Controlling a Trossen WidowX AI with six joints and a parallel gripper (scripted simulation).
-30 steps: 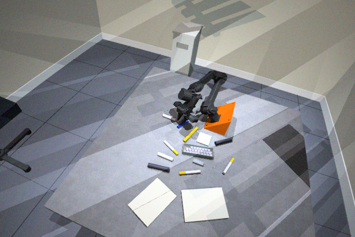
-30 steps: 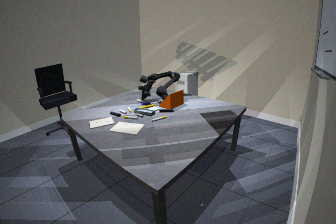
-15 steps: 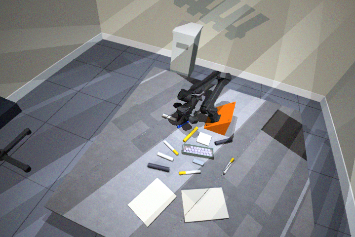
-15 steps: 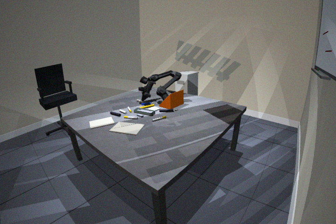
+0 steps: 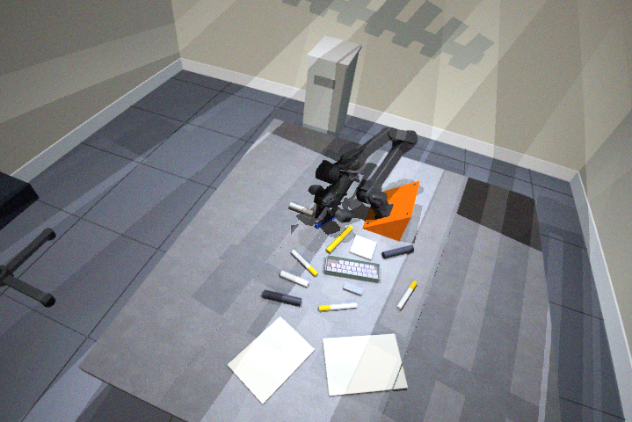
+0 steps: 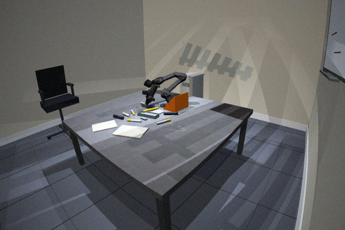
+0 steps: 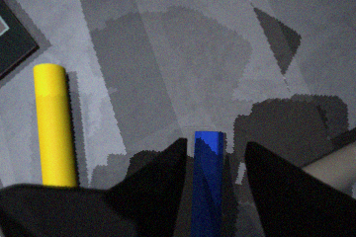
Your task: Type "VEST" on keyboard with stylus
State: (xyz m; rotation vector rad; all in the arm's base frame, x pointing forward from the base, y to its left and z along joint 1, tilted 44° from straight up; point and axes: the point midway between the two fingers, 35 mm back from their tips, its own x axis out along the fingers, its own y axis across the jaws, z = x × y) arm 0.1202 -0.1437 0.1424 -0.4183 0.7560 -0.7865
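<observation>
Now: the blue stylus 60 mm behind my gripper tip, 30 mm to the left of it and 20 mm below it. Also, from my gripper tip: grey block 190 mm ahead, 210 mm to the left, 20 mm below; white pad 20 mm ahead, 180 mm to the left, 30 mm below.
</observation>
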